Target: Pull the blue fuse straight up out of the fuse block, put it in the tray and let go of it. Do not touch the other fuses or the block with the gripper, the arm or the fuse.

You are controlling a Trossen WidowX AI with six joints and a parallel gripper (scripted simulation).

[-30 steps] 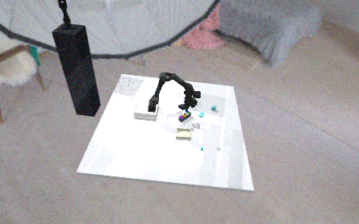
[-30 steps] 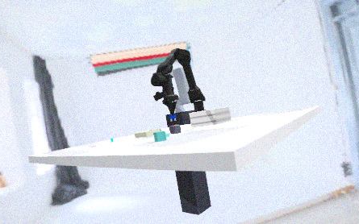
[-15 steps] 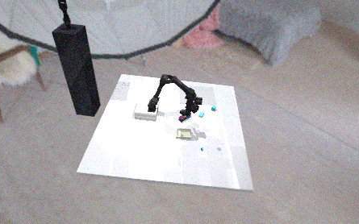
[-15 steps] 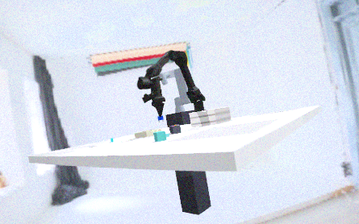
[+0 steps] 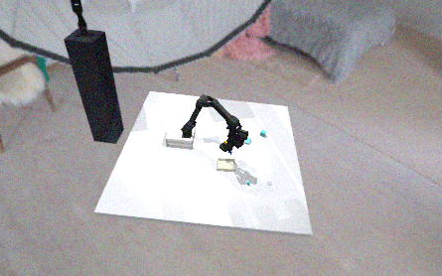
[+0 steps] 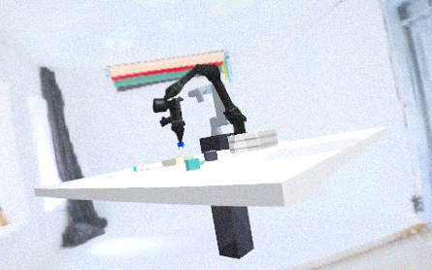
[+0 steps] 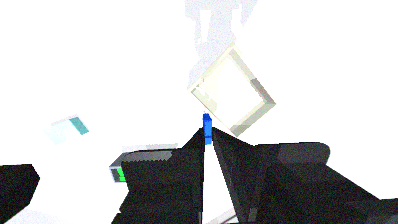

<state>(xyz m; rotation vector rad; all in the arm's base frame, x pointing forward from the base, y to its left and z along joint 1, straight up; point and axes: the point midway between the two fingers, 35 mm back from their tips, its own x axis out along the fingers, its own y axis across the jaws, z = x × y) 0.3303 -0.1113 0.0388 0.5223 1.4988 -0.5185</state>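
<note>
Now: the beige tray 90 mm below my gripper tip, 60 mm to the right of it and 20 mm behind it. Round my gripper tip: blue fuse 10 mm below.
</note>
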